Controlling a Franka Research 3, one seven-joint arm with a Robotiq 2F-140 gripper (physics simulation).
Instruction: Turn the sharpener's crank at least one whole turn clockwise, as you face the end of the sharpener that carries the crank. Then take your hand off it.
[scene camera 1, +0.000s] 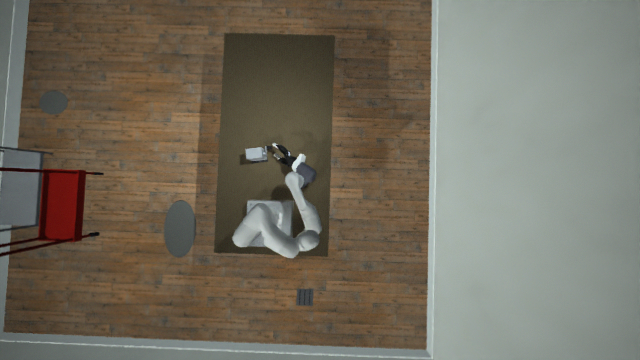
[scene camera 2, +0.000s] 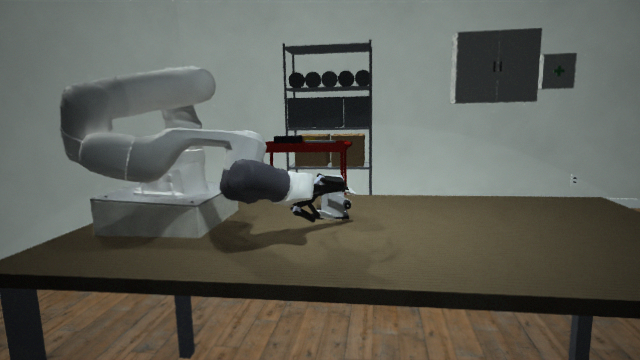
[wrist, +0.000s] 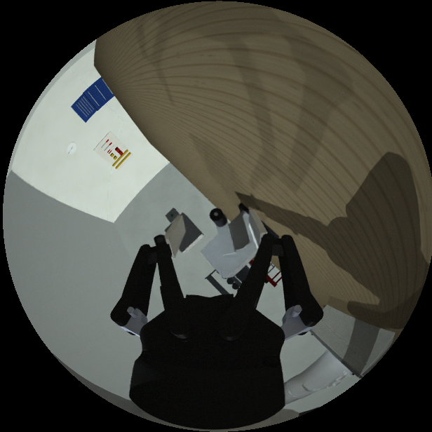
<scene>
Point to my gripper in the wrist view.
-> At 215, 220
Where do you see a sharpener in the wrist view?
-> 226, 265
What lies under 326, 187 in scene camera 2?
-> My gripper.
</scene>
